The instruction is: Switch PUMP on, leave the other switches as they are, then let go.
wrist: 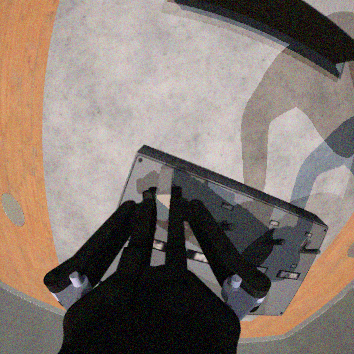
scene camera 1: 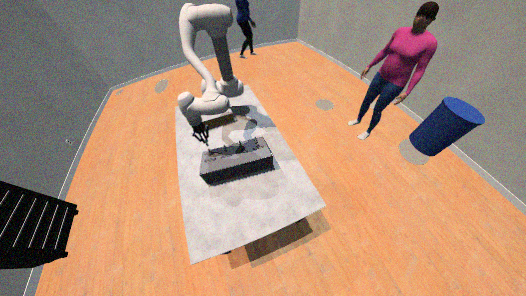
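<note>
A grey switch panel (scene camera 1: 237, 171) (wrist: 287, 295) lies on the pale table (scene camera 1: 235, 220) (wrist: 115, 80). A row of small dark levers stands on its top; one lever (wrist: 276, 241) shows right of the fingers in the wrist view. The labels are too small and blurred to read, so I cannot tell PUMP's setting. My gripper (scene camera 1: 204, 141) (wrist: 166, 179) is shut with nothing between its fingers. It hangs above the table near the panel's left end in the scene view. In the wrist view its fingers cover part of the panel's left side, hiding any lever there.
A long dark bar (wrist: 300, 30) lies beyond the panel in the wrist view. A person in pink (scene camera 1: 407, 55) and a blue barrel (scene camera 1: 445, 127) are right of the table. Another person (scene camera 1: 244, 25) is behind the arm. A black slatted object (scene camera 1: 35, 225) is at the left.
</note>
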